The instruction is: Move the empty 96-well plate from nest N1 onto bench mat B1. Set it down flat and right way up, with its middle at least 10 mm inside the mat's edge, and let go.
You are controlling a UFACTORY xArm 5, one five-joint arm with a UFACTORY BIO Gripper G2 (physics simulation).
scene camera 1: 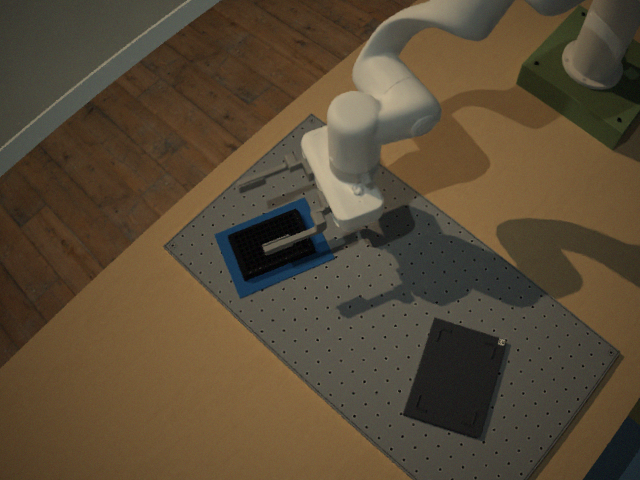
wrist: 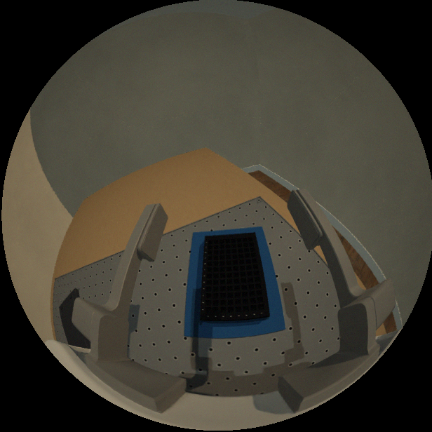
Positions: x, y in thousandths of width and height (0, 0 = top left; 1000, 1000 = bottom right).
Labels:
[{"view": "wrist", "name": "my gripper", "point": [522, 469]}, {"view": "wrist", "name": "black 96-well plate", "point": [538, 661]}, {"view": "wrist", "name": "blue bench mat B1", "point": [448, 758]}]

